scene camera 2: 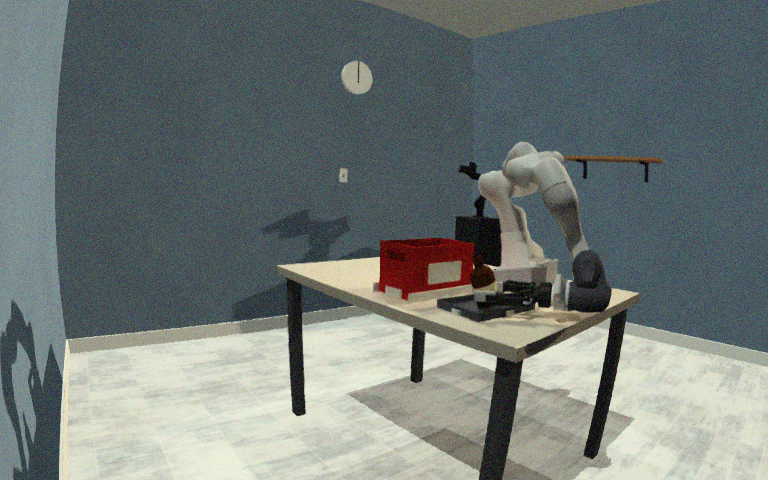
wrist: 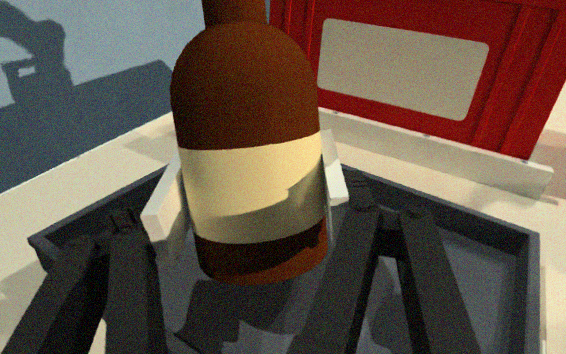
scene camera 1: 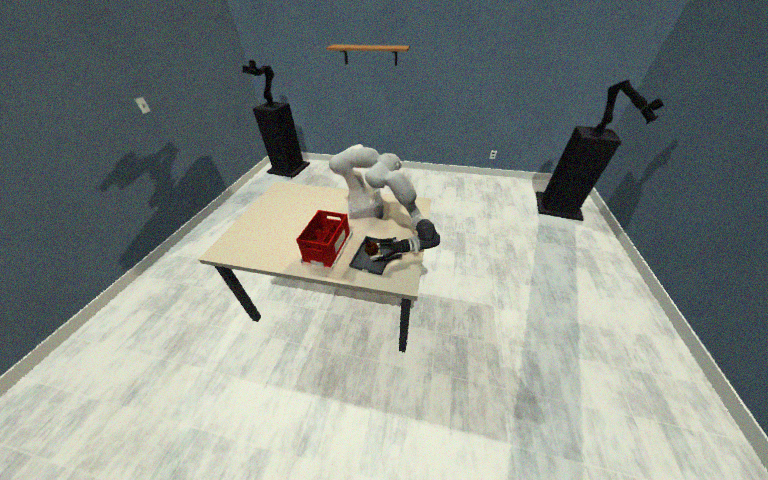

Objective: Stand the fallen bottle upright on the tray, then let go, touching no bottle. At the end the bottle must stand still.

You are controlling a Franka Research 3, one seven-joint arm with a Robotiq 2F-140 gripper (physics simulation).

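Note:
The brown bottle (scene camera 1: 371, 247) (scene camera 2: 483, 276) (wrist: 245, 100) with a cream label stands about upright over the dark tray (scene camera 1: 369, 267) (scene camera 2: 453, 309) (wrist: 533, 285). Its base is low, inside the tray's rim in the wrist view; whether it touches the tray floor I cannot tell. My gripper (scene camera 1: 376, 252) (scene camera 2: 485, 297) (wrist: 257, 159) reaches in almost level from the table's right side in scene camera 1. It is shut on the bottle, with one pale fingertip pad on each side of the label. The bottle's neck is cut off at the top of the wrist view.
A red crate (scene camera 1: 314, 252) (scene camera 2: 399, 274) (wrist: 500, 95) stands beside the tray. A low pale ledge (wrist: 430, 145) runs along the crate's foot, between it and the tray. The table (scene camera 1: 254, 237) (scene camera 2: 334, 273) has its edge close by the tray. Two black pedestals with small arms stand away from the table.

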